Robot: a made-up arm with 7 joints. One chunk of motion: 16 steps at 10 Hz.
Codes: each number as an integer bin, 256 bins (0 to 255) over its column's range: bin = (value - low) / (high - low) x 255, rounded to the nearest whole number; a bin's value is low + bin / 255 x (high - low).
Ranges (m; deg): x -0.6..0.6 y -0.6..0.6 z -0.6..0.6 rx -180..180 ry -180..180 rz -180..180
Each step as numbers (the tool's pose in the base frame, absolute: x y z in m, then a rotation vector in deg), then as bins.
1 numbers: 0.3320 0.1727 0.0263 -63.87 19.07 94.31
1 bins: 198 164 133 82 141 194
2 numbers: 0.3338 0.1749 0.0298 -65.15 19.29 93.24
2 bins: 198 165 134 81 141 194
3 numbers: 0.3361 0.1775 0.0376 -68.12 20.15 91.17
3 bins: 199 165 135 79 142 192
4 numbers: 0.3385 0.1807 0.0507 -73.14 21.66 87.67
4 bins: 199 166 138 76 143 190
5 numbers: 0.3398 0.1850 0.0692 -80.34 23.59 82.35
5 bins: 200 167 142 71 144 186
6 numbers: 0.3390 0.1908 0.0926 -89.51 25.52 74.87
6 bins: 200 168 147 64 146 181
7 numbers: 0.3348 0.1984 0.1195 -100.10 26.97 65.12
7 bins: 199 170 153 57 147 174
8 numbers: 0.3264 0.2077 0.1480 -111.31 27.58 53.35
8 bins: 197 172 159 49 147 165
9 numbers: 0.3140 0.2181 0.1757 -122.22 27.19 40.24
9 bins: 194 174 165 41 147 156
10 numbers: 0.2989 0.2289 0.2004 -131.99 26.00 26.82
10 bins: 191 176 170 34 146 146
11 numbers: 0.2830 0.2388 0.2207 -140.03 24.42 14.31
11 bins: 188 178 174 28 145 138
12 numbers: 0.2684 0.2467 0.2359 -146.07 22.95 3.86
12 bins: 185 180 178 24 144 130
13 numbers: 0.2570 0.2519 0.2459 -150.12 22.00 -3.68
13 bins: 182 181 180 21 143 125
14 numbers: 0.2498 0.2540 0.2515 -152.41 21.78 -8.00
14 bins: 181 181 181 20 143 122
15 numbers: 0.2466 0.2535 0.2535 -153.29 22.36 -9.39
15 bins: 180 181 181 19 143 121
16 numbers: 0.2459 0.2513 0.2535 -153.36 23.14 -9.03
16 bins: 180 181 181 19 144 121
